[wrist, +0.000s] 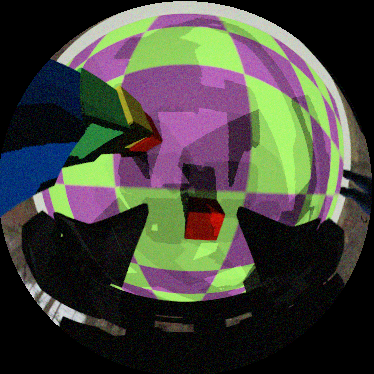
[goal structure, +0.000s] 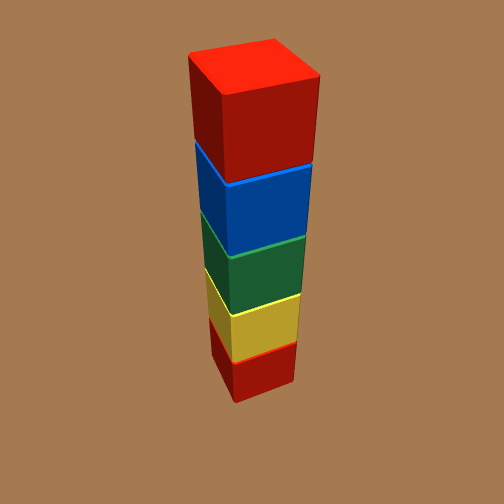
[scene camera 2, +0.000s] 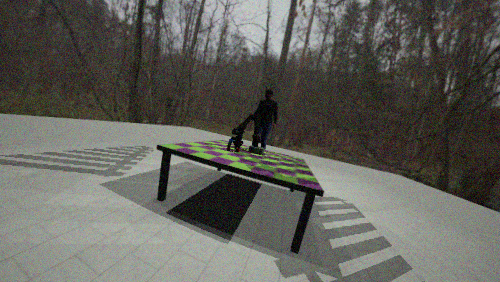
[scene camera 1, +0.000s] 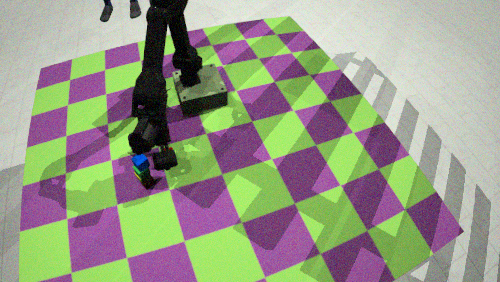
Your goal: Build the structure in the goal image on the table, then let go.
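Seen in the pictures: gripper, fingertip midpoint: [wrist: 194, 210] [scene camera 2: 236, 149]; arm's base, link origin: [scene camera 2: 255, 146] [scene camera 1: 189, 79].
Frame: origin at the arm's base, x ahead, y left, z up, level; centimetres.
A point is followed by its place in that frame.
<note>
A stack stands on a purple square: a blue block [scene camera 1: 140, 161] @(x 31.6, y -22.8, z 5.4 cm) [wrist: 25, 172] on top, then a green block [scene camera 1: 142, 171] @(x 32.5, y -23.4, z 2.0 cm) [wrist: 100, 97], a yellow block [wrist: 134, 107] @(x 29.2, y -24.7, z -2.2 cm) and a red block [wrist: 148, 143] @(x 29.4, y -22.5, z -5.3 cm) at the bottom. The layers are turned slightly against each other. A loose red cube [wrist: 202, 227] @(x 24.7, y -15.1, z -4.0 cm) lies on a green square beside the stack. My gripper [scene camera 1: 165, 156] @(x 25.5, y -16.3, z -5.0 cm) [wrist: 194, 210] @(x 25.5, y -16.3, z -5.0 cm) is open and low, beside the stack, with its fingertips on either side of the loose cube in the wrist view and nothing gripped. In scene camera 1 the finger largely hides this cube.
The stack is close to the gripper, at the left edge of the wrist view. The arm's base box [scene camera 1: 206, 101] @(x 10.1, y 2.7, z -2.9 cm) stands behind. The checkered table [scene camera 1: 215, 260] @(x 59.5, y -13.3, z -7.2 cm) [scene camera 2: 240, 170] @(x 85.4, y 5.4, z -8.4 cm) carries strong shadows. A person [scene camera 2: 267, 112] stands beyond the table.
</note>
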